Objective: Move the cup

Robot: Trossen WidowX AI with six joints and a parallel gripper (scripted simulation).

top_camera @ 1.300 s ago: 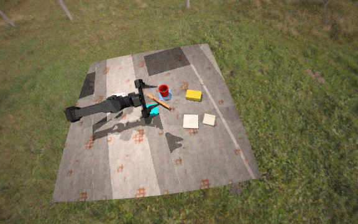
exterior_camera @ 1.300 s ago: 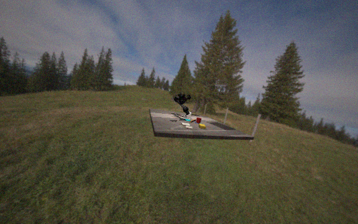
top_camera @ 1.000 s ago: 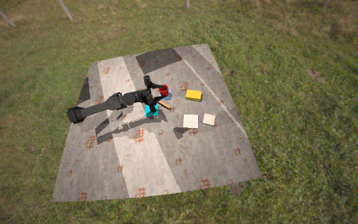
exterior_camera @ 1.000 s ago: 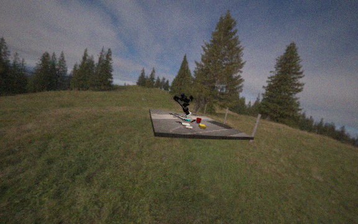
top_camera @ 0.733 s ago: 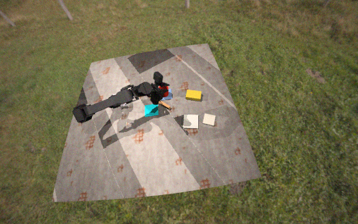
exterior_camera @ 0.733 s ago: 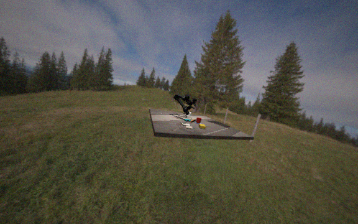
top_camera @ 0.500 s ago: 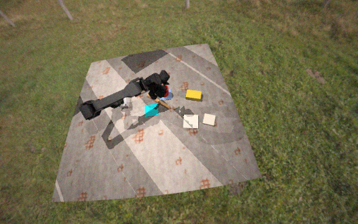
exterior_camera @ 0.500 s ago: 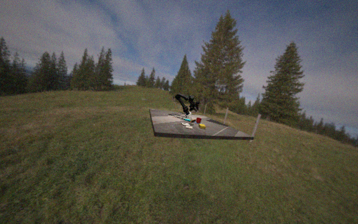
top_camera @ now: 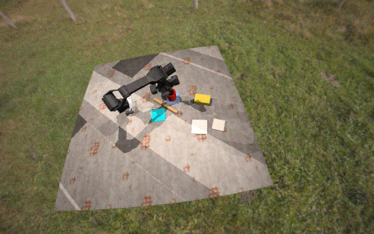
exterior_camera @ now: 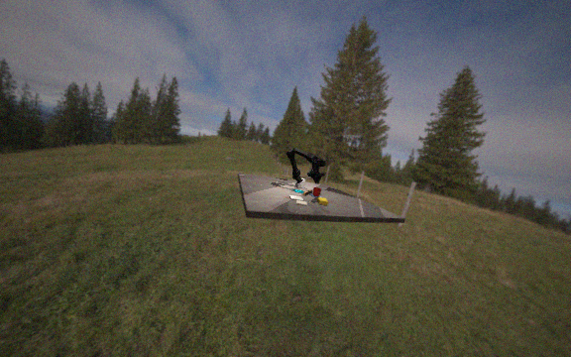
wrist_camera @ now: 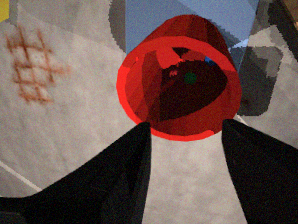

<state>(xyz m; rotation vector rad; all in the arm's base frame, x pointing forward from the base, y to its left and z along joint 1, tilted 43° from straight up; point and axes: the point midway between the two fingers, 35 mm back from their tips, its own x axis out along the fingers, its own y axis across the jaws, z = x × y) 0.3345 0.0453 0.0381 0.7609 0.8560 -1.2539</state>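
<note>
Now: gripper tip 1 cm short of the red cup, 1 cm to the right of it and 7 cm above it. From my gripper tip the other things lie so: cyan pad (11 cm behind, 11 cm to the right, 12 cm below); light blue pad (1 cm ahead, 1 cm to the left, 12 cm below); wooden stick (5 cm behind, 5 cm to the right, 11 cm below).
</note>
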